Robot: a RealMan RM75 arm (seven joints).
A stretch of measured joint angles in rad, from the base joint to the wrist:
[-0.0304, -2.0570, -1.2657, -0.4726, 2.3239, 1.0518, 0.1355]
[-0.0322, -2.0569, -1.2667, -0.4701, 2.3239, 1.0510, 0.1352]
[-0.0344, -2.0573, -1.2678, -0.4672, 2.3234, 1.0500, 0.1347]
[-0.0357, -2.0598, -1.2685, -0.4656, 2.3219, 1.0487, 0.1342]
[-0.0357, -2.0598, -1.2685, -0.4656, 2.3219, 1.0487, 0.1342]
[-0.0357, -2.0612, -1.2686, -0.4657, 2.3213, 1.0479, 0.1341]
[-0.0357, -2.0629, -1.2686, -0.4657, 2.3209, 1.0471, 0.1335]
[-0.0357, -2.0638, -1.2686, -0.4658, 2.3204, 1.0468, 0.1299]
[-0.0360, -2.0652, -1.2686, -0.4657, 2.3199, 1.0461, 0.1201]
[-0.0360, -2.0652, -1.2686, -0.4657, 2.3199, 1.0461, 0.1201]
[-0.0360, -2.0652, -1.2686, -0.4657, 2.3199, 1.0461, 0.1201]
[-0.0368, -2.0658, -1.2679, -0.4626, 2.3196, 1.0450, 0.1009]
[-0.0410, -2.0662, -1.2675, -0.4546, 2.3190, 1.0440, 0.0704]
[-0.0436, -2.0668, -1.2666, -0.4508, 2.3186, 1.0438, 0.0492]
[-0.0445, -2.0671, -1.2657, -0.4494, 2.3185, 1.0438, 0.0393]
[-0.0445, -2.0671, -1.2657, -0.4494, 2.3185, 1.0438, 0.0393]
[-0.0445, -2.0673, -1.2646, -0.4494, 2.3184, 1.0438, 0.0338]
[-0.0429, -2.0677, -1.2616, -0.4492, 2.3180, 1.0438, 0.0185]
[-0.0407, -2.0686, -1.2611, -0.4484, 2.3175, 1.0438, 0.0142]
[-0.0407, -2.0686, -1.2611, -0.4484, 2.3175, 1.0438, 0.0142]
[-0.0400, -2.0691, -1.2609, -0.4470, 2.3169, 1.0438, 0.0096]
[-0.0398, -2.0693, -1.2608, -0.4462, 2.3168, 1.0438, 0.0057]
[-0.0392, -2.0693, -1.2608, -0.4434, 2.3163, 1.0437, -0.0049]
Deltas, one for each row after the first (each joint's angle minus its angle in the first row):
[-0.0018, 0.0001, -0.0010, 0.0025, 0.0000, -0.0008, -0.0003]
[-0.0040, -0.0003, -0.0021, 0.0054, -0.0005, -0.0018, -0.0008]
[-0.0053, -0.0028, -0.0028, 0.0070, -0.0020, -0.0031, -0.0013]
[-0.0053, -0.0028, -0.0028, 0.0070, -0.0020, -0.0031, -0.0013]
[-0.0053, -0.0042, -0.0029, 0.0069, -0.0026, -0.0039, -0.0014]
[-0.0053, -0.0059, -0.0029, 0.0069, -0.0030, -0.0047, -0.0020]
[-0.0053, -0.0068, -0.0029, 0.0068, -0.0035, -0.0050, -0.0056]
[-0.0056, -0.0082, -0.0029, 0.0069, -0.0040, -0.0057, -0.0154]
[-0.0056, -0.0082, -0.0029, 0.0069, -0.0040, -0.0057, -0.0154]
[-0.0056, -0.0082, -0.0029, 0.0069, -0.0040, -0.0057, -0.0154]
[-0.0064, -0.0088, -0.0022, 0.0100, -0.0043, -0.0068, -0.0346]
[-0.0106, -0.0092, -0.0018, 0.0180, -0.0049, -0.0078, -0.0651]
[-0.0132, -0.0098, -0.0009, 0.0218, -0.0053, -0.0080, -0.0863]
[-0.0141, -0.0101, 0.0000, 0.0232, -0.0054, -0.0080, -0.0962]
[-0.0141, -0.0101, 0.0000, 0.0232, -0.0054, -0.0080, -0.0962]
[-0.0141, -0.0103, 0.0011, 0.0232, -0.0055, -0.0080, -0.1017]
[-0.0125, -0.0107, 0.0041, 0.0234, -0.0059, -0.0080, -0.1170]
[-0.0103, -0.0116, 0.0046, 0.0242, -0.0064, -0.0080, -0.1213]
[-0.0103, -0.0116, 0.0046, 0.0242, -0.0064, -0.0080, -0.1213]
[-0.0096, -0.0121, 0.0048, 0.0256, -0.0070, -0.0080, -0.1259]
[-0.0094, -0.0123, 0.0049, 0.0264, -0.0071, -0.0080, -0.1298]
[-0.0088, -0.0123, 0.0049, 0.0292, -0.0076, -0.0081, -0.1404]

